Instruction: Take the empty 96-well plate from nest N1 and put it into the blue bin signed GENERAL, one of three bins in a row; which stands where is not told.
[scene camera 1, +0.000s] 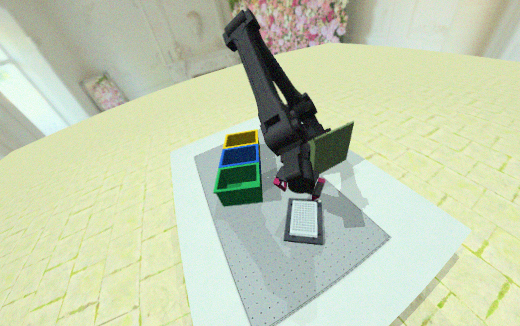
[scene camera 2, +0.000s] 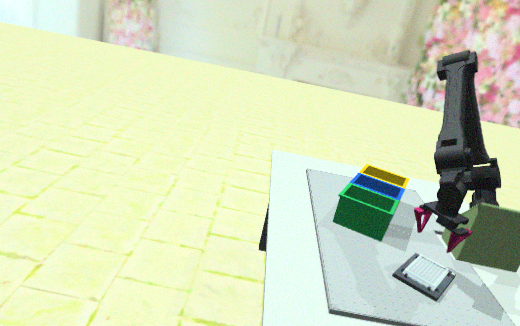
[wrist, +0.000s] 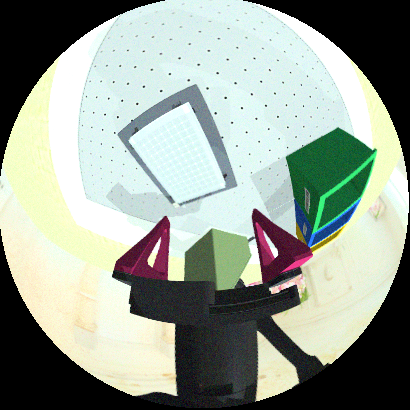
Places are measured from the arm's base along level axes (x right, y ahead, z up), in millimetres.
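Pixels of known places: gripper, between the fingertips: (scene camera 1: 298, 194) (scene camera 2: 433, 242) (wrist: 209, 215); arm's base, origin of its link: (scene camera 1: 316, 138) (scene camera 2: 484, 217) (wrist: 223, 279).
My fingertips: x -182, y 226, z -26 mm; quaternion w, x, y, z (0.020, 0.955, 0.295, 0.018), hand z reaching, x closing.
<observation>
For each thing: its top centre in the pictures, then the offset to it from my fingertips. "spot": a spot on its surface instead.
- white 96-well plate, centre of its top: (wrist: 179, 163) (scene camera 2: 427, 269) (scene camera 1: 304, 216) dz -60, dx -46, dy +11 mm
- dark grey nest, centre of its top: (wrist: 179, 161) (scene camera 2: 426, 270) (scene camera 1: 304, 217) dz -64, dx -46, dy +11 mm
- blue bin, centre of its top: (wrist: 334, 226) (scene camera 2: 377, 185) (scene camera 1: 239, 155) dz +14, dx +306, dy +94 mm
- yellow bin, a spot on its surface: (scene camera 2: 385, 176) (scene camera 1: 242, 136) spot: dz -6, dx +473, dy +20 mm
The white 96-well plate (scene camera 1: 304, 218) (scene camera 2: 427, 271) (wrist: 180, 155) sits flat in a dark grey nest (scene camera 1: 305, 241) (scene camera 2: 415, 286) (wrist: 204, 122) on the perforated board. My gripper (scene camera 1: 299, 194) (scene camera 2: 435, 241) (wrist: 209, 215) is open and empty, its magenta fingers wide apart. It hangs above the board, beyond the plate's far end in the scene camera 1 view, not touching the plate. The blue bin (scene camera 1: 240, 156) (scene camera 2: 378, 186) (wrist: 332, 230) stands in the middle of the row. Its label is too small to read in the wrist view.
A green bin (scene camera 1: 244, 195) (scene camera 2: 362, 217) (wrist: 325, 155) stands at the near end of the row, a yellow bin (scene camera 1: 241, 139) (scene camera 2: 385, 176) at the far end. An olive-green upright panel (scene camera 1: 332, 150) (scene camera 2: 492, 240) (wrist: 200, 257) stands close beside the arm, on the side away from the bins.
</observation>
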